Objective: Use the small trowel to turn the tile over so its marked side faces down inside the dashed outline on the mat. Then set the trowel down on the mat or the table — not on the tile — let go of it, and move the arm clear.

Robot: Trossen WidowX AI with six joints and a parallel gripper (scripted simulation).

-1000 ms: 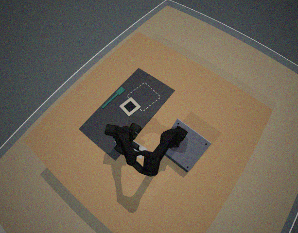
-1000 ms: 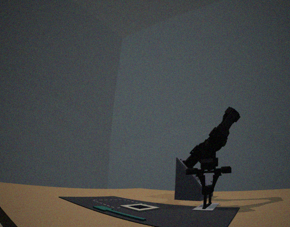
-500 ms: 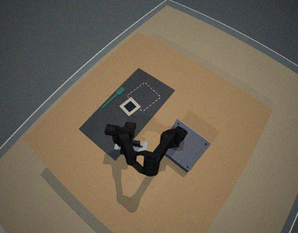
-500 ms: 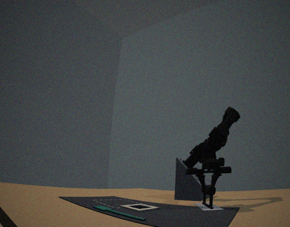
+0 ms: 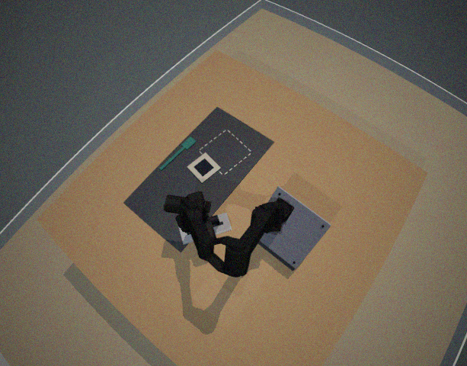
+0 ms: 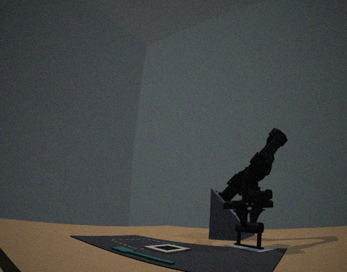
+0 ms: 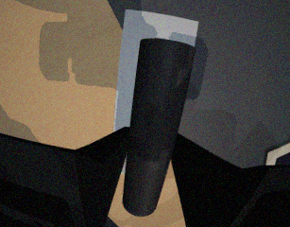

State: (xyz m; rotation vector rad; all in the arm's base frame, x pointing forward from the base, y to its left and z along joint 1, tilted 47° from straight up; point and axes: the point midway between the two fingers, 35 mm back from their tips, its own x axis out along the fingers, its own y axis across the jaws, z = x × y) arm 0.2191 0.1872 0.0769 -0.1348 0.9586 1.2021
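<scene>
The float tool is 1 cm behind my gripper tip, 2 cm to the right of it and 3 cm below it. The rest, counted from my gripper tip: tile (18 cm ahead, 20 cm to the right, 6 cm below); then dark mat (18 cm ahead, 18 cm to the right, 8 cm below).
</scene>
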